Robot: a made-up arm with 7 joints.
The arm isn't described. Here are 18 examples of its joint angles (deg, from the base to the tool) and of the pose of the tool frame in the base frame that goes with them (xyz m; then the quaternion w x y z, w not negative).
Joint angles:
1: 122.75 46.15 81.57 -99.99 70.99 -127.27 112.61
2: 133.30 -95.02 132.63 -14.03 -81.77 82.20 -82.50
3: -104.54 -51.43 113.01 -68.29 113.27 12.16 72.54
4: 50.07 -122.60 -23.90 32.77 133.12 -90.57 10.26
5: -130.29 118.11 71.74 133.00 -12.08 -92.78 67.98
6: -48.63 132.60 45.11 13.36 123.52 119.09 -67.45
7: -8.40 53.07 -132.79 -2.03 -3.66 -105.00 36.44
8: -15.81 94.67 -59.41 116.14 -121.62 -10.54 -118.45
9: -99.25 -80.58 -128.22 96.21 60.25 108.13 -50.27
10: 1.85 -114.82 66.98 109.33 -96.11 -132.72 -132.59
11: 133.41 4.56 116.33 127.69 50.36 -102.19 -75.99
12: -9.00 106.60 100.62 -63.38 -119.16 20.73 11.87
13: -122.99 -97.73 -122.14 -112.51 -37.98 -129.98 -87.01
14: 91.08 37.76 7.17 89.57 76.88 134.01 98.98
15: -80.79 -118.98 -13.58 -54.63 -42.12 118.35 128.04
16: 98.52 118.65 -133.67 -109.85 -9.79 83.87 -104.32
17: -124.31 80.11 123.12 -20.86 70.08 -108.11 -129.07
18: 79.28 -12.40 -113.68 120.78 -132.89 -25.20 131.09
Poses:
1: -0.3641 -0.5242 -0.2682 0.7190 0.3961 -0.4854 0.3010
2: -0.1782 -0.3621 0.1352 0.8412 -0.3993 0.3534 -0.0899
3: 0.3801 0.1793 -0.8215 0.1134 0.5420 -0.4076 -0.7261
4: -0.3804 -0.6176 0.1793 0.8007 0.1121 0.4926 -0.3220
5: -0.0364 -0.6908 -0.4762 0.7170 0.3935 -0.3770 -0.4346
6: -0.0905 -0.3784 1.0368 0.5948 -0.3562 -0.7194 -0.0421
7: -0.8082 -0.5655 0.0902 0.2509 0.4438 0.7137 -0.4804
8: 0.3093 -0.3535 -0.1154 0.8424 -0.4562 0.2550 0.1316
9: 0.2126 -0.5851 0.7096 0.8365 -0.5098 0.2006 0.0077
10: -0.0386 -0.0918 0.3760 0.3137 -0.7325 -0.0326 0.6034
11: -0.0477 -0.0506 0.5651 0.1340 0.4306 -0.8651 0.2196
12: -0.2343 -0.0016 0.2918 0.1899 -0.2684 0.3289 0.8853
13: -0.1215 0.3887 0.9154 0.3266 0.6205 -0.6078 0.3726
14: -0.2187 -0.3691 -0.0759 0.6074 0.5044 -0.4410 -0.4268
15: -0.0954 -0.6406 0.0347 0.3408 0.1728 -0.8484 0.3664
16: 0.6911 -0.8227 -0.6008 0.0537 0.3887 -0.5004 -0.7717
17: 0.5156 -0.7963 0.0745 0.2004 -0.3197 0.5887 0.7149
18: 0.4797 0.3042 -0.1393 0.5936 0.4367 0.3318 0.5889
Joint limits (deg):
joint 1: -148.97..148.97
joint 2: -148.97..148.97
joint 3: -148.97..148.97
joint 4: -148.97..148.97
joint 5: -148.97..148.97
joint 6: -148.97..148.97
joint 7: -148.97..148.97
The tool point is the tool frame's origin. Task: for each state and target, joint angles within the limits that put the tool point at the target. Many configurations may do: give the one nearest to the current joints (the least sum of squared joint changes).
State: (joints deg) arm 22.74 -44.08 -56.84 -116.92 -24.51 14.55 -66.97
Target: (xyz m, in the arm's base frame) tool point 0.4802 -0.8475 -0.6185
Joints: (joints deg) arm 32.91 -55.33 -58.90 -94.08 -31.86 23.12 -78.21
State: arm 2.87 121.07 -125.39 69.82 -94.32 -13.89 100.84
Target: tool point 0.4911 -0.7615 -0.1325
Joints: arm 33.87 100.52 -127.73 116.59 -104.48 -27.09 82.64
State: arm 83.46 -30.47 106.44 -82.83 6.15 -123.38 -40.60
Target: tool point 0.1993 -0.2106 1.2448
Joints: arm 58.28 -20.12 133.09 -51.92 33.73 -108.40 -38.14
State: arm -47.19 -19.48 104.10 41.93 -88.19 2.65 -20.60
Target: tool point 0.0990 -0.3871 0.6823
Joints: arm -71.30 -7.41 126.77 20.40 -71.79 13.09 -9.61
